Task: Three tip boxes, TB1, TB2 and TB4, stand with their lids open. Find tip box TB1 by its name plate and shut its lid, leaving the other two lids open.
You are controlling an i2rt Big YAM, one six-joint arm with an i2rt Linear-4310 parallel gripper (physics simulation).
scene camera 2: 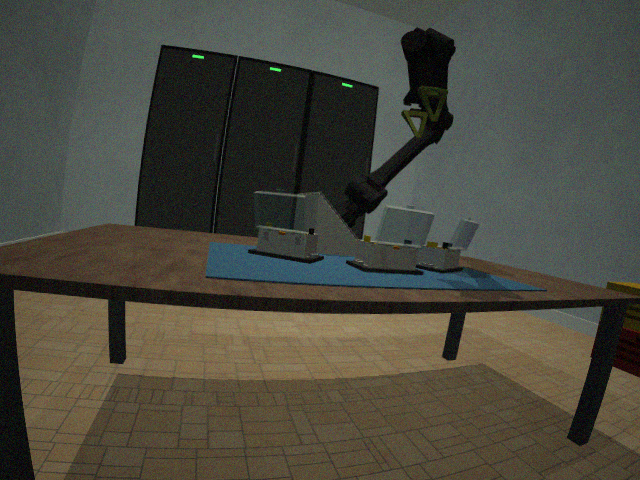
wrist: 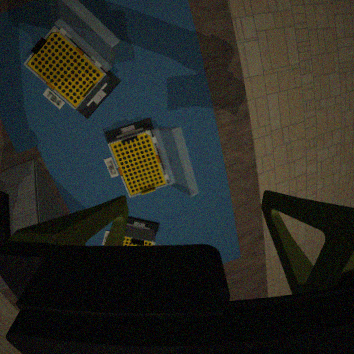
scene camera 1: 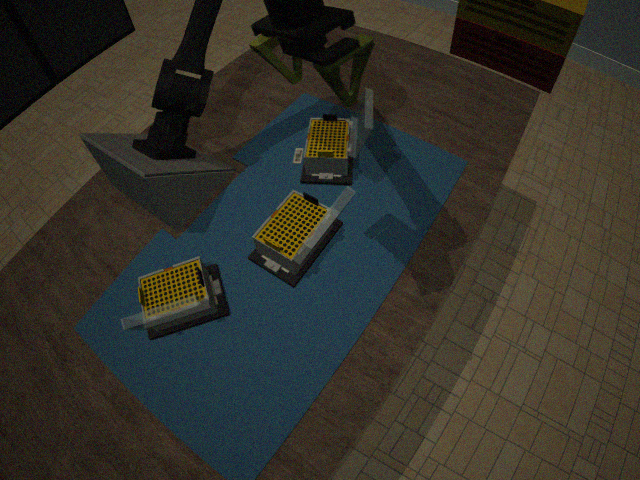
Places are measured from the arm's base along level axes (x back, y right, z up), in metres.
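Where they show: gripper, fingertip midpoint: [scene camera 2: 425, 130] [wrist: 195, 201] [scene camera 1: 322, 92]; arm's base at its link origin: [scene camera 2: 335, 224] [scene camera 1: 163, 152].
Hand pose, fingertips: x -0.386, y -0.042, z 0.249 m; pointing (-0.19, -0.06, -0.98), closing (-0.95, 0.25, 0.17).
Note:
Each offset is from my fingertips to the top centre of the thing. "*": to the spot under its first point. Level surfaces: height alone.
The far box {dz -0.259, dx +0.119, dy -0.176 m} [scene camera 1: 328, 138] [scene camera 2: 442, 258] [wrist: 65, 67] has a plate {* dz -0.332, dx +0.176, dy -0.143 m} [wrist: 54, 98] reading TB4; its lid {dz -0.180, dx +0.060, dy -0.207 m} [scene camera 1: 368, 108] [scene camera 2: 465, 234] stands open. The middle box {dz -0.259, dx +0.055, dy +0.036 m} [scene camera 1: 292, 224] [scene camera 2: 387, 256] [wrist: 138, 164] has its lid {dz -0.180, dx -0.012, dy +0.036 m} [scene camera 1: 343, 201] [scene camera 2: 405, 226] [wrist: 186, 162] open; its plate [wrist: 110, 167] is too blurred to read. The near box {dz -0.268, dx +0.166, dy +0.241 m} [scene camera 1: 174, 289] [scene camera 2: 285, 243] is mostly hidden behind the gripper body in the wrist view; its lid {dz -0.180, dx +0.102, dy +0.288 m} [scene camera 1: 132, 322] [scene camera 2: 279, 210] is open. I cannot tell which of these two is TB1. My gripper [scene camera 1: 323, 91] [scene camera 2: 426, 127] [wrist: 195, 201] is open and empty, high above the boxes.
The boxes stand on a blue mat {dz -0.333 m} [scene camera 1: 258, 372] on a brown table {dz -0.337 m} [scene camera 1: 46, 382]. The arm's grey wedge-shaped stand [scene camera 1: 165, 193] [scene camera 2: 333, 227] is beside the mat, near the middle and near boxes. Dark cabinets [scene camera 2: 180, 139] and coloured bins [scene camera 1: 509, 56] are beyond the table.

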